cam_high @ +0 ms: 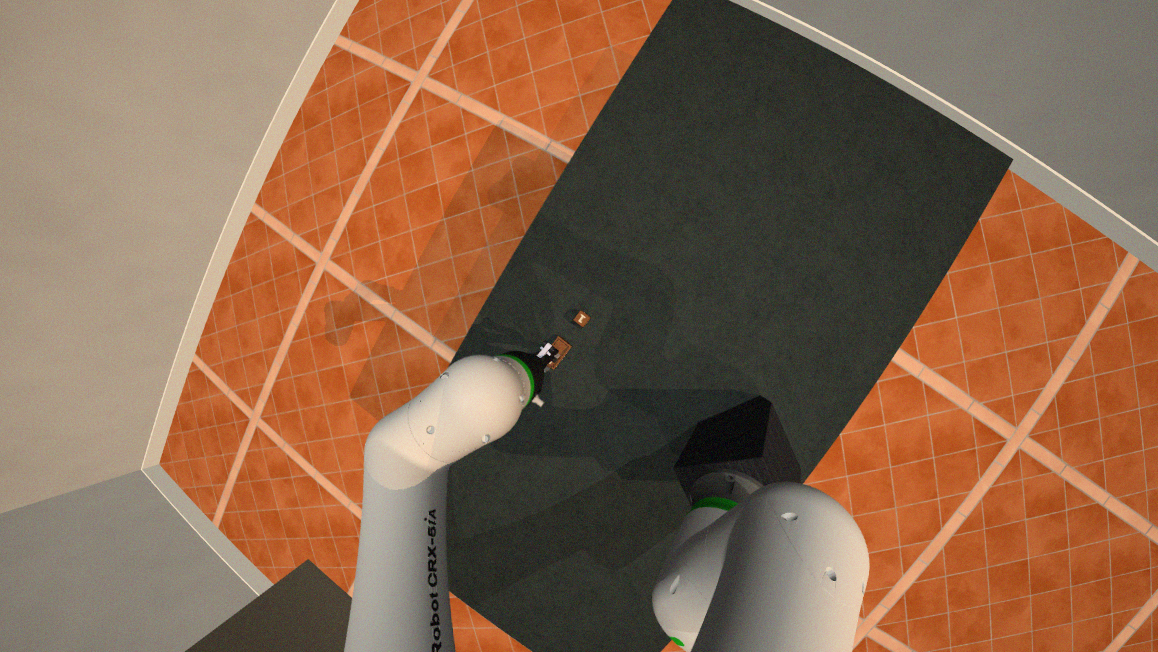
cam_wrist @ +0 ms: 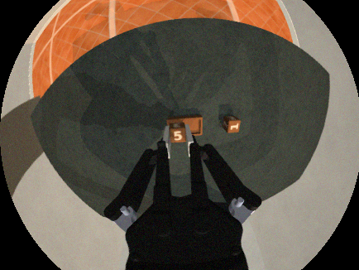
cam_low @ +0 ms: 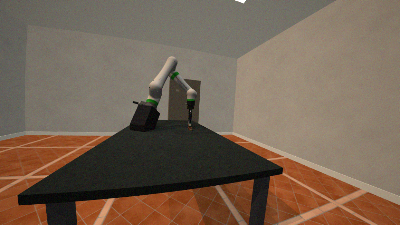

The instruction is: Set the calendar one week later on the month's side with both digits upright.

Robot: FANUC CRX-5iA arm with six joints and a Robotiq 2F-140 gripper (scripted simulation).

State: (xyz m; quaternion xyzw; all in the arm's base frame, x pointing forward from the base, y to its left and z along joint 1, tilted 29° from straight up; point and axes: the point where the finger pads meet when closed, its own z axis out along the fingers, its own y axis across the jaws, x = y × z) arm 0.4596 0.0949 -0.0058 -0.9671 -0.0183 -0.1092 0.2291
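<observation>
The brown cube is 30 mm below my hand. The rest, counted from my hand: brown tray 50 mm below, 20 mm to the right.
</observation>
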